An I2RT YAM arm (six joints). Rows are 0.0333 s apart.
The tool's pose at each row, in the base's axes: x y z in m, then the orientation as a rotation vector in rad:
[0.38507, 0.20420, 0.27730, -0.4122, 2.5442, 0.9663]
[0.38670, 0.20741, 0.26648, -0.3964, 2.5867, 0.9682]
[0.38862, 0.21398, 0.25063, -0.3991, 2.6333, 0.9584]
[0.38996, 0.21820, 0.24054, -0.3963, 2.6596, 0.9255]
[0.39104, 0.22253, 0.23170, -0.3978, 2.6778, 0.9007]
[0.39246, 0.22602, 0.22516, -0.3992, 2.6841, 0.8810]
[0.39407, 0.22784, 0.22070, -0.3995, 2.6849, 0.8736]
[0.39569, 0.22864, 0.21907, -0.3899, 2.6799, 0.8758]
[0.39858, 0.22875, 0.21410, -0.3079, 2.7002, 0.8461]
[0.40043, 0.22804, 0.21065, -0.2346, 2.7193, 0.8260]
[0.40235, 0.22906, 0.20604, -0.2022, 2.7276, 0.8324]
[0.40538, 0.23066, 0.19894, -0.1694, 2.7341, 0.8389]
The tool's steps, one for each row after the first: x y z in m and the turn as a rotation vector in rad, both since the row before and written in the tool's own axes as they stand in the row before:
[0.00302, -0.00449, 0.01004, 0.0064, 0.0319, 0.0262]
[0.00395, -0.00505, 0.01603, 0.0120, 0.0401, 0.0139]
[0.00195, -0.00314, 0.01038, 0.0258, 0.0163, 0.0048]
[0.00153, -0.00201, 0.00957, 0.0187, 0.0124, 0.0009]
[0.00042, -0.00135, 0.00741, 0.0139, 0.0028, -0.0023]
[-0.00022, -0.00151, 0.00485, 0.0051, -0.0004, -0.0013]
[-0.00105, -0.00079, 0.00205, -0.0008, -0.0073, 0.0045]
[-0.00090, -0.00352, 0.00445, 0.0319, -0.0123, 0.0520]
[-0.00048, -0.00290, 0.00268, 0.0240, -0.0070, 0.0485]
[-0.00041, -0.00200, 0.00467, 0.0002, 0.0003, 0.0242]
[-0.00079, -0.00305, 0.00723, -0.0001, -0.0011, 0.0239]

